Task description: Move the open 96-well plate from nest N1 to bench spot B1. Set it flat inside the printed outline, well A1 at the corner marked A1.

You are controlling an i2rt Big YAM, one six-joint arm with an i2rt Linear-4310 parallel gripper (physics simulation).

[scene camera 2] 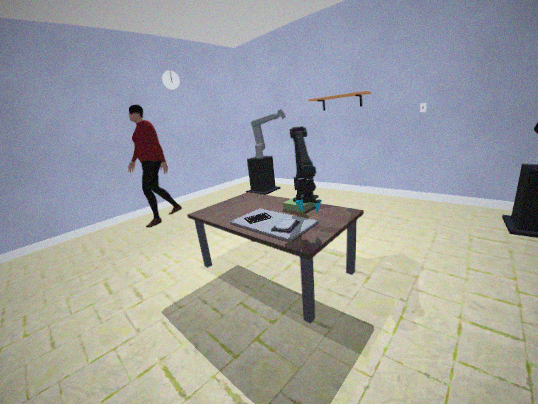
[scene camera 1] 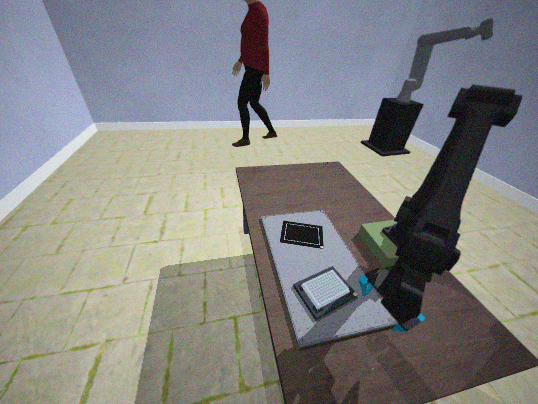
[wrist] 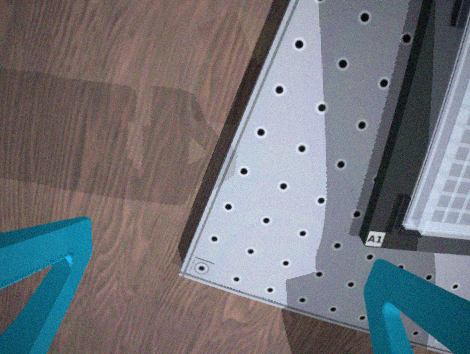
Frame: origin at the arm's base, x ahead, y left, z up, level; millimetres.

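Seen in the pictures: gripper, fingertip midpoint: (scene camera 2: 309, 212) (scene camera 1: 378, 311) (wrist: 231, 256); arm's base at its link origin: (scene camera 1: 400, 239).
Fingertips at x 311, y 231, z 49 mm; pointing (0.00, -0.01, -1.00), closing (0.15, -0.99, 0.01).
Observation:
Offsets run from my fingertips to a thing's top centre. "spot": to the spot under its first point. Level surfaces: height alone.
The open 96-well plate {67 mm ahead, 133 mm right, 63 mm down} (scene camera 1: 326, 288) (scene camera 2: 286, 221) (wrist: 452, 200), pale and clear, sits in the dark nest {67 mm ahead, 132 mm right, 71 mm down} (scene camera 1: 306, 304) (wrist: 392, 185) on the grey perforated board {38 mm ahead, 259 mm right, 88 mm down} (scene camera 1: 290, 265) (wrist: 280, 150). An A1 label {spot: 18 mm back, 92 mm right, 77 mm down} (wrist: 375, 239) marks the nest's lower left corner in the wrist view. The bench spot, a black pad with a white printed outline {spot: 36 mm ahead, 383 mm right, 87 mm down} (scene camera 1: 301, 234) (scene camera 2: 257, 217), lies at the board's other end, with a small white mark at one corner. My gripper (scene camera 1: 387, 306) (scene camera 2: 308, 206) (wrist: 231, 256) is open and empty, above the board's edge and beside the nest, apart from the plate.
A green block (scene camera 1: 375, 242) (scene camera 2: 292, 205) stands on the brown table {102 mm down} (scene camera 1: 295, 185) (scene camera 2: 225, 210) beside the board, near the arm. A person in a red top (scene camera 1: 255, 40) (scene camera 2: 147, 142) is on the floor beyond the table. A grey arm on a black pedestal (scene camera 1: 395, 125) (scene camera 2: 261, 173) stands behind.

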